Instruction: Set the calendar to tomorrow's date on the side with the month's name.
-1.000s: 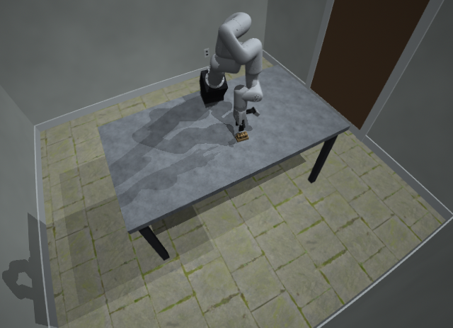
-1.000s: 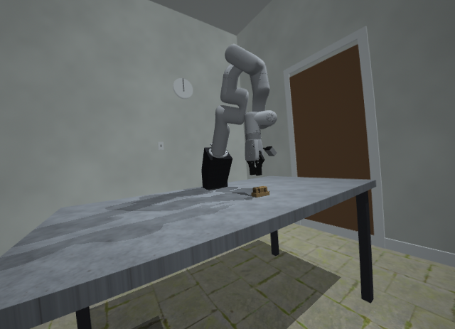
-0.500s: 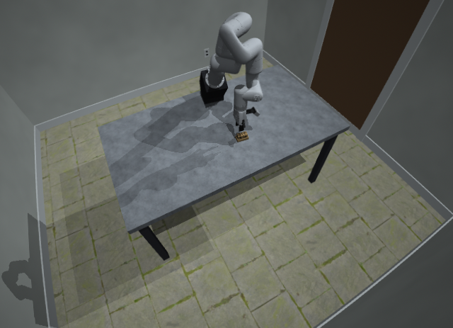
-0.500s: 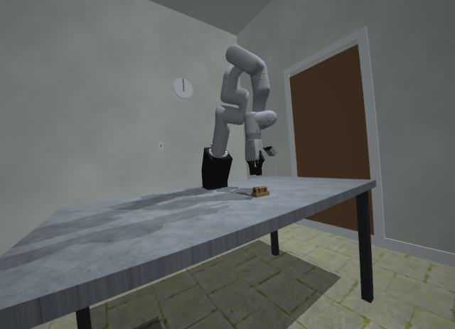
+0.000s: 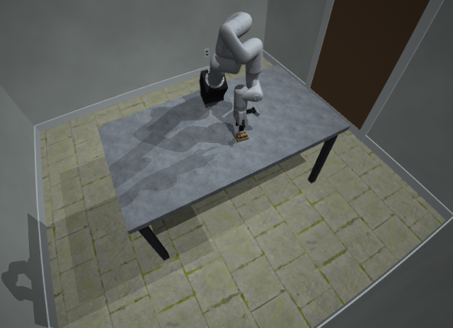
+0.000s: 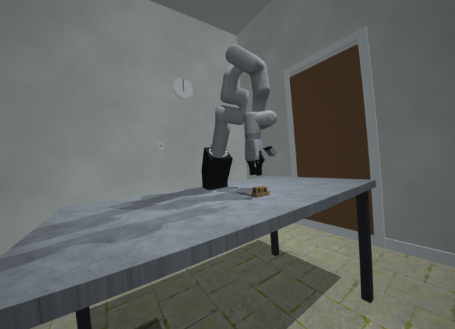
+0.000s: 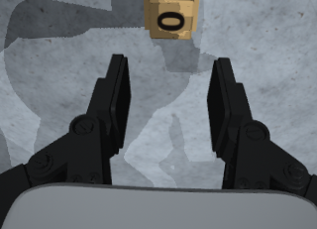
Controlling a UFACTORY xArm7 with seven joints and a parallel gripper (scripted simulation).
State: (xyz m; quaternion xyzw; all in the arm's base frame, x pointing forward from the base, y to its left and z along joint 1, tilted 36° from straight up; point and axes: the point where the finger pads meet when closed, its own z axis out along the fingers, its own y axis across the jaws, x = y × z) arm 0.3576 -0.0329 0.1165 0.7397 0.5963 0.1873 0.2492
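My hand is 11 cm above the wooden calendar tray and 2 cm to the right of it.
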